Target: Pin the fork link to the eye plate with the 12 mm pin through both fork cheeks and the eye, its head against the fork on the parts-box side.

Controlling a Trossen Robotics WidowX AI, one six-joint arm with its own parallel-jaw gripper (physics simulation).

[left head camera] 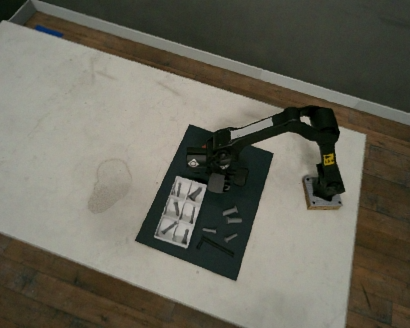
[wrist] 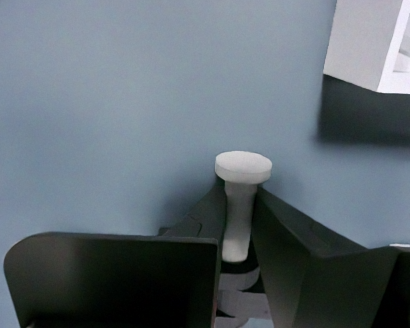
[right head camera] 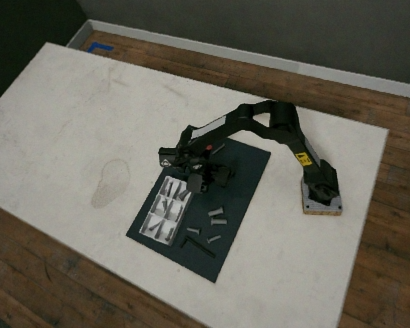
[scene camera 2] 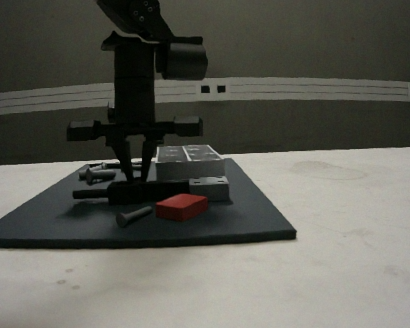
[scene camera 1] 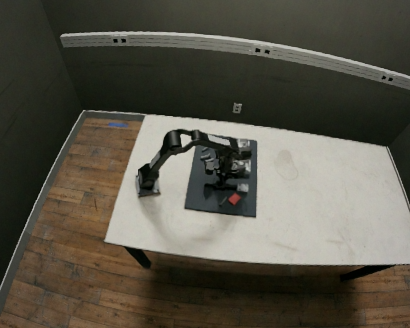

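Seen in the pictures: gripper, fingertip midpoint: (wrist: pixel 236 197) (right head camera: pixel 208 177) (scene camera 2: pixel 137 190) (scene camera 1: pixel 222 180); arm's base, link origin: (left head camera: pixel 323 190) (right head camera: pixel 321 193) (scene camera 1: pixel 147 183).
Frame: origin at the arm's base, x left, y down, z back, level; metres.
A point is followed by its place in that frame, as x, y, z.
Observation:
My gripper (wrist: pixel 236 197) {0.096, 0.014, -0.357} (scene camera 2: pixel 137 180) {0.096, 0.014, -0.357} is shut on a light grey headed pin (wrist: pixel 243 168) {0.116, 0.002, -0.355}. In the wrist view the flat round head stands beyond the fingertips and the shank runs between them towards grey curved parts of the joint. Whether its tip is inside a hole is hidden. The black fork link (scene camera 2: pixel 90 194) {0.048, 0.006, -0.301} (scene camera 1: pixel 210 186) {0.052, 0.018, -0.302} lies on the mat with its rod to the left in scene camera 2. Its forked end meets the dark eye plate, beside a light grey block (scene camera 2: pixel 210 189) {0.041, 0.003, -0.458} (scene camera 1: pixel 243 188) {0.056, -0.005, -0.460}. The fingertips are at the joint's rear side, facing the parts box.
The white parts box (left head camera: pixel 171 242) {0.362, -0.006, -0.409} (scene camera 2: pixel 190 171) {0.153, 0.001, -0.432} (wrist: pixel 357 45) {0.157, -0.001, -0.377} holds pins in its compartments. Loose pins (left head camera: pixel 234 220) {0.219, 0.002, -0.251} (right head camera: pixel 219 222) {0.220, 0.002, -0.248} and a black hex key (left head camera: pixel 218 247) {0.317, 0.010, -0.268} (right head camera: pixel 202 248) {0.315, 0.011, -0.261} lie beside it. A red block (scene camera 2: pixel 181 207) {-0.029, 0.004, -0.425} (scene camera 1: pixel 234 199) {-0.005, 0.004, -0.424} and another pin (scene camera 2: pixel 134 216) {-0.027, 0.013, -0.373} lie before the joint.

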